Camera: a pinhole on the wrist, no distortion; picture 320 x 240 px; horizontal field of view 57.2 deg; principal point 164.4 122.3 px. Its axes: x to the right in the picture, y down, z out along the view. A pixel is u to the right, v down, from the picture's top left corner.
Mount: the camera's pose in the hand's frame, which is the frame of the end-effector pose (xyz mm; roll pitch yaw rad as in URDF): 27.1 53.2 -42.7 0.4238 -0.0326 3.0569
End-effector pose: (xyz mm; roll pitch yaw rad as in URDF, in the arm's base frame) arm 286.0 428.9 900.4 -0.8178 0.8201 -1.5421
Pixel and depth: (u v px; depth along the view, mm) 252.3 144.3 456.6
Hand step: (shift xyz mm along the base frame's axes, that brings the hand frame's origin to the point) 436.5 -10.4 133.4
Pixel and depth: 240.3 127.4 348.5
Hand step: 339.4 2.6 62.2
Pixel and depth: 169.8 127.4 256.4
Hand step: 247.1 -33.6 -14.9
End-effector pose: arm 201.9 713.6 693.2 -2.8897 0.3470 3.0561
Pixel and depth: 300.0 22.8 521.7
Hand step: 345.0 312.8 -382.5
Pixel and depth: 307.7 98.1 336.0
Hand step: 223.0 139.2 -249.7
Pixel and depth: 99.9 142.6 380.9
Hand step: 0.6 94.1 -371.4
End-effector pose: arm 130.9 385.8 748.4 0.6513 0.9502 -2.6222
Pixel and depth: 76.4 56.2 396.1
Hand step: -338.2 -261.1 85.4
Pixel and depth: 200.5 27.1 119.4
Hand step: -59.7 -125.5 53.8
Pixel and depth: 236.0 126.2 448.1
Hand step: -301.6 -132.4 299.6
